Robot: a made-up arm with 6 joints.
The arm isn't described. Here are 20 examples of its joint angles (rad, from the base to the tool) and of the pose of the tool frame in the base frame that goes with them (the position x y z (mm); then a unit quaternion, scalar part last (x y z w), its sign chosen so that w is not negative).
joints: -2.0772 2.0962 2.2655 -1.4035 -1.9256 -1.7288
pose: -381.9 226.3 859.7 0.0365 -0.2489 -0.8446 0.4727
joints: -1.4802 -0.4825 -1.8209 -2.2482 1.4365 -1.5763
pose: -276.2 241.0 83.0 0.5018 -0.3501 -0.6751 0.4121
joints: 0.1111 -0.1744 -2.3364 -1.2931 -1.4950 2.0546
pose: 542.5 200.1 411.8 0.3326 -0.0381 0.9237 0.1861
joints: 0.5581 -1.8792 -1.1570 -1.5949 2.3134 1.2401
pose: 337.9 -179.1 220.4 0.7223 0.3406 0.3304 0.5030
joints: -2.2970 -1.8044 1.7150 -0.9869 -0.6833 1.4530
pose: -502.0 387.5 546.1 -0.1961 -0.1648 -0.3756 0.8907
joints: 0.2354 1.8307 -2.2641 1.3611 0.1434 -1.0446
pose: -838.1 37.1 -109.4 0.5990 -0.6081 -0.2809 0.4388
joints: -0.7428 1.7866 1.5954 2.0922 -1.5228 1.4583
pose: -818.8 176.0 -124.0 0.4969 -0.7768 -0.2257 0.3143
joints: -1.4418 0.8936 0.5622 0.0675 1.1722 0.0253
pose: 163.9 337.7 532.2 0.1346 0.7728 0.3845 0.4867
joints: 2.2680 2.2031 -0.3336 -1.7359 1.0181 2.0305
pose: 91.7 251.7 84.7 -0.5746 -0.2642 -0.5250 0.5695
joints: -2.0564 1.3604 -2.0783 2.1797 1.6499 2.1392
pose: 1.6 6.8 552.6 0.0474 -0.5256 0.3573 0.7706
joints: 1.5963 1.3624 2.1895 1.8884 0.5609 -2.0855
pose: -12.3 409.9 -540.1 -0.5797 -0.7579 0.1488 0.2595
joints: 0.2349 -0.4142 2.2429 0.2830 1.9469 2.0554
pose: 60.7 513.7 166.4 0.2669 -0.0719 -0.9399 0.2005
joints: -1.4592 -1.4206 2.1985 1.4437 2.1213 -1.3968
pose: 15.1 121.4 3.8 -0.3493 0.2220 -0.4366 0.7988
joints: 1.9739 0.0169 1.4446 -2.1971 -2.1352 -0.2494
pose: 724.7 429.0 153.2 -0.6906 0.2483 -0.4796 0.4810
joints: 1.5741 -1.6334 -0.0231 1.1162 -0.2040 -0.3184
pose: -99.2 345.7 901.1 0.0791 -0.2223 -0.5847 0.7762
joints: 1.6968 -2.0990 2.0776 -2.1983 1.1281 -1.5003
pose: -37.6 127.9 145.7 -0.6783 -0.4371 0.3368 0.4851
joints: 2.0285 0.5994 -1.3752 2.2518 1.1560 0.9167
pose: 446.3 394.0 -151.6 0.5587 0.2901 0.7521 0.1950
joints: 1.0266 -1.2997 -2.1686 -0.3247 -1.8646 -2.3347
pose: -61.3 -227.3 712.8 -0.0337 -0.4246 0.3895 0.8166
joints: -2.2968 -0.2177 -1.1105 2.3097 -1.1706 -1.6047
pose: 506.8 678.0 239.6 -0.7188 0.0809 -0.5899 0.3588
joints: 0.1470 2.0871 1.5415 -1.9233 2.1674 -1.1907
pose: -313.8 -233.8 53.8 0.3184 -0.1195 -0.4674 0.8160
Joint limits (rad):
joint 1: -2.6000..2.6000
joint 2: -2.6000..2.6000
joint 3: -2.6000..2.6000
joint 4: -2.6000..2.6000
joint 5: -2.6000..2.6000
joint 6: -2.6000..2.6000
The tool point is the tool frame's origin. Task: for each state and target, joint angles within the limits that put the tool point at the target. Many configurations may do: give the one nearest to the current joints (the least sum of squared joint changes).
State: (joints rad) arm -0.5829 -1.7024 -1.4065 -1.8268 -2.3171 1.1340
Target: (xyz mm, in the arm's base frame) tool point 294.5 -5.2 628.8
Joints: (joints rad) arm -0.0481 -1.7573 -1.4064 -1.8529 -2.0209 1.1424
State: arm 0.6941 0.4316 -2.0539 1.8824 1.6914 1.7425
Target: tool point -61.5 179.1 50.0
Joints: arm 0.4959 0.2042 -2.3113 1.6148 2.5773 1.7764
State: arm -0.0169 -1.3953 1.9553 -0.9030 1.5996 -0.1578
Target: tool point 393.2 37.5 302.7
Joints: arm 0.5370 -1.7374 1.9119 -0.8782 2.2865 -0.2118
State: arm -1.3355 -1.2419 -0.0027 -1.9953 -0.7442 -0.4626
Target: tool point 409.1 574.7 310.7
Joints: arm -2.1686 -0.6834 -0.3696 -1.5330 -1.5514 -0.4414
